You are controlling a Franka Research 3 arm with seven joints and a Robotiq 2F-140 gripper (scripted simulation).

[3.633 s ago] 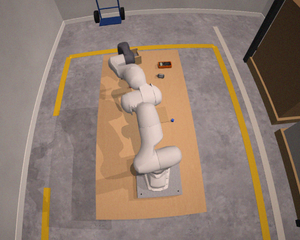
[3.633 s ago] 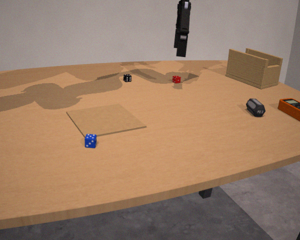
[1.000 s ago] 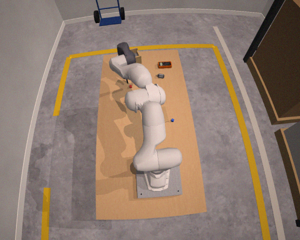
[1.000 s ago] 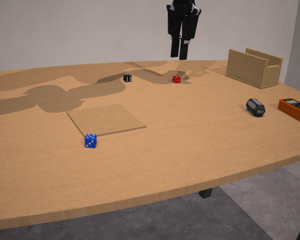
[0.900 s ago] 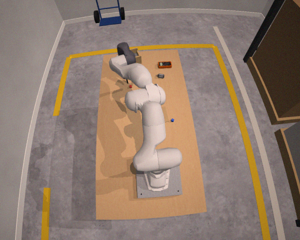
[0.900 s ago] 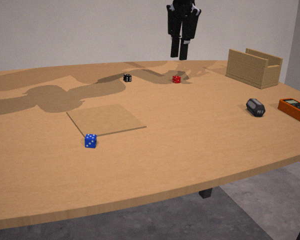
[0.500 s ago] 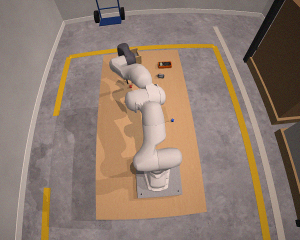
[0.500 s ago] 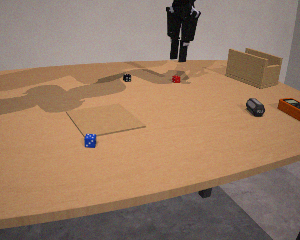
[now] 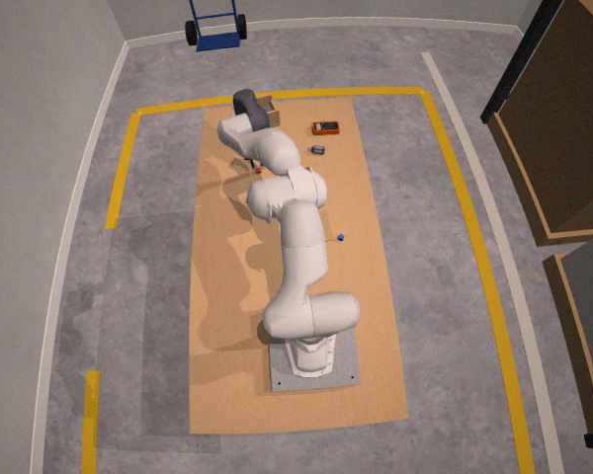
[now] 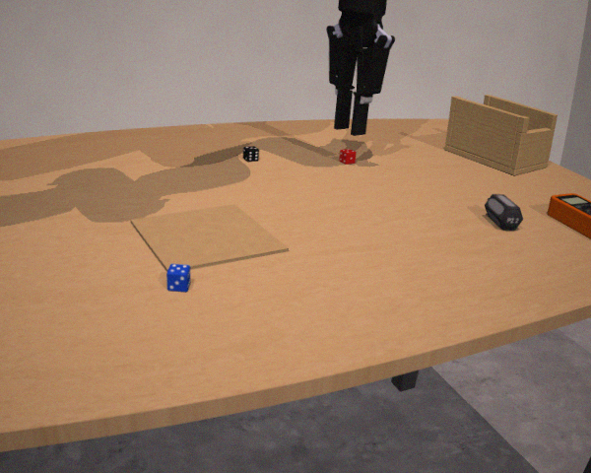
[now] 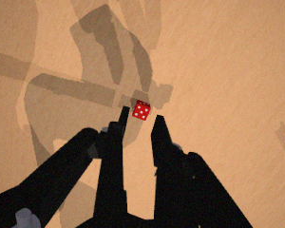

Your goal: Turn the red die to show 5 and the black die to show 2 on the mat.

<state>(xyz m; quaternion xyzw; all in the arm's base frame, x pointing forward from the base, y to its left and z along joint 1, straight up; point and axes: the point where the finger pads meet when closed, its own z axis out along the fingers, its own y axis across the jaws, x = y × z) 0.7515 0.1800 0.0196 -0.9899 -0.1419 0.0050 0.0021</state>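
The red die lies 80 mm below my hand. From my hand the other things lie so: dark grey device 270 mm to the right, 100 mm ahead, 70 mm below; black die 150 mm behind, 80 mm below, 40 mm to the left; wooden box 330 mm ahead, 40 mm below, 10 mm to the right.
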